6 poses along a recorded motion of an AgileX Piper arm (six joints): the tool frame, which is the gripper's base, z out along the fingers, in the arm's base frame.
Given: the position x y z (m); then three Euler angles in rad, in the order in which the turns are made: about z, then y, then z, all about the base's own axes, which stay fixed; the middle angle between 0 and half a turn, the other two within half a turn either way.
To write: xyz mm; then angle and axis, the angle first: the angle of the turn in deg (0 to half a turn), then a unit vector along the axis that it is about. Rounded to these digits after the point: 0 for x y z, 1 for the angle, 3 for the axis.
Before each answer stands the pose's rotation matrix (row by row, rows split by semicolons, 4 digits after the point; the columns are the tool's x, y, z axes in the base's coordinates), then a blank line. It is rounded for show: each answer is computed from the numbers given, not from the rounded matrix.
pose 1, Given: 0.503 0.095 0.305 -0.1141 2.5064 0.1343
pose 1, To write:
-0.7773 -0.2238 0.5880; -0.2199 0.9723 0.0794; -0.5895 -0.0676 -0.8050

503 95 305 143.6 -0.124 0.992 0.003
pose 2, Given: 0.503 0.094 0.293 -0.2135 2.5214 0.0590
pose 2, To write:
-0.7814 -0.2297 0.5802; -0.2584 0.9654 0.0343; -0.5680 -0.1231 -0.8138

503 94 293 144.6 -0.136 0.990 -0.025
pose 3, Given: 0.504 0.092 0.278 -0.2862 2.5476 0.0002
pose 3, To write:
-0.7949 -0.2341 0.5597; -0.2825 0.9593 0.0001; -0.5369 -0.1580 -0.8287

504 92 278 146.3 -0.143 0.989 -0.044
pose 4, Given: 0.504 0.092 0.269 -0.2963 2.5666 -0.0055
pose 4, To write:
-0.8042 -0.2398 0.5438; -0.2876 0.9578 -0.0030; -0.5201 -0.1588 -0.8392

504 92 269 147.4 -0.145 0.988 -0.044
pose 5, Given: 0.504 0.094 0.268 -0.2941 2.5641 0.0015
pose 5, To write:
-0.8014 -0.2443 0.5459; -0.2911 0.9567 0.0008; -0.5225 -0.1583 -0.8378

504 94 268 147.3 -0.147 0.988 -0.043
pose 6, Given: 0.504 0.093 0.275 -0.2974 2.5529 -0.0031
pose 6, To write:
-0.7961 -0.2407 0.5553; -0.2906 0.9569 -0.0017; -0.5309 -0.1627 -0.8317

504 93 275 146.7 -0.146 0.988 -0.045
